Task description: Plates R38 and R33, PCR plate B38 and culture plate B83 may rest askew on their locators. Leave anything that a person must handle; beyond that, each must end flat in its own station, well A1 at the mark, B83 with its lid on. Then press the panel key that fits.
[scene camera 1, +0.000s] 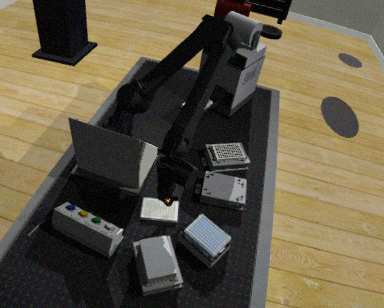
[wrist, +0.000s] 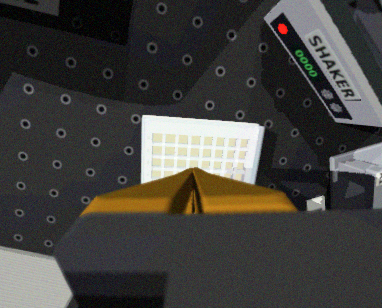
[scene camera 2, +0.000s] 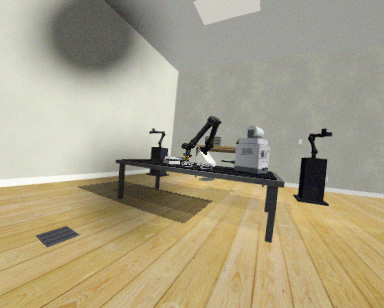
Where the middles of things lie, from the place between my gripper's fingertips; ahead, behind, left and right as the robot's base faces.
Now: hand 15 cm short of the shaker unit (wrist: 330, 50) and 10 cm to the left of it.
